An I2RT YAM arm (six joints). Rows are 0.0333 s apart.
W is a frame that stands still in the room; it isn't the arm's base.
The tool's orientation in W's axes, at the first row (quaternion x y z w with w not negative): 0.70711, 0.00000, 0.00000, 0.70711
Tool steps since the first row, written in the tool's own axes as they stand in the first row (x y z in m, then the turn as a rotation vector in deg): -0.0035, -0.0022, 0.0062, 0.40, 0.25, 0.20; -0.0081, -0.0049, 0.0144, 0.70, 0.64, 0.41; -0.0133, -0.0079, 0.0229, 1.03, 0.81, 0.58; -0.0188, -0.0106, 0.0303, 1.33, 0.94, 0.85; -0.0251, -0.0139, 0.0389, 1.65, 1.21, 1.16; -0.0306, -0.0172, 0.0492, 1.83, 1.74, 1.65; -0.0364, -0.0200, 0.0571, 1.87, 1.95, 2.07; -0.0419, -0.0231, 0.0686, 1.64, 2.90, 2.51; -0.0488, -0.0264, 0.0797, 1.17, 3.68, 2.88
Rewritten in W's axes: -0.0035, -0.0062, -0.0022, 0.40, -0.20, 0.25; -0.0081, -0.0144, -0.0049, 0.70, -0.41, 0.64; -0.0133, -0.0229, -0.0079, 1.03, -0.58, 0.81; -0.0188, -0.0303, -0.0106, 1.33, -0.85, 0.94; -0.0251, -0.0389, -0.0139, 1.65, -1.16, 1.21; -0.0306, -0.0492, -0.0172, 1.83, -1.65, 1.74; -0.0364, -0.0571, -0.0200, 1.87, -2.07, 1.95; -0.0419, -0.0686, -0.0231, 1.64, -2.51, 2.90; -0.0488, -0.0797, -0.0264, 1.17, -2.88, 3.68
